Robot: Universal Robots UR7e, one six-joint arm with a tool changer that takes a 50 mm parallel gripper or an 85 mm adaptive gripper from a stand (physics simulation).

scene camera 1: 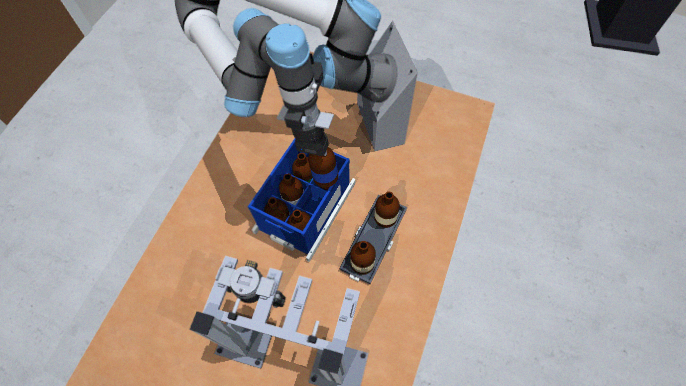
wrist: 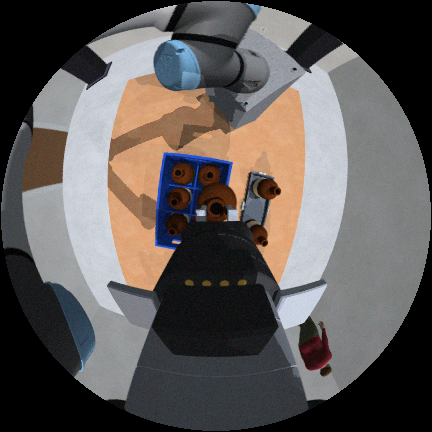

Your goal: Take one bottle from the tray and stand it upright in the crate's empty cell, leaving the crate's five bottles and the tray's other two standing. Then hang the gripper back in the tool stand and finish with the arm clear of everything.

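Note:
There is a bottle (scene camera 1: 324,170) that I can see, and with it a bottle (scene camera 1: 387,206), while a bottle (scene camera 1: 362,256) is in my sight as well.

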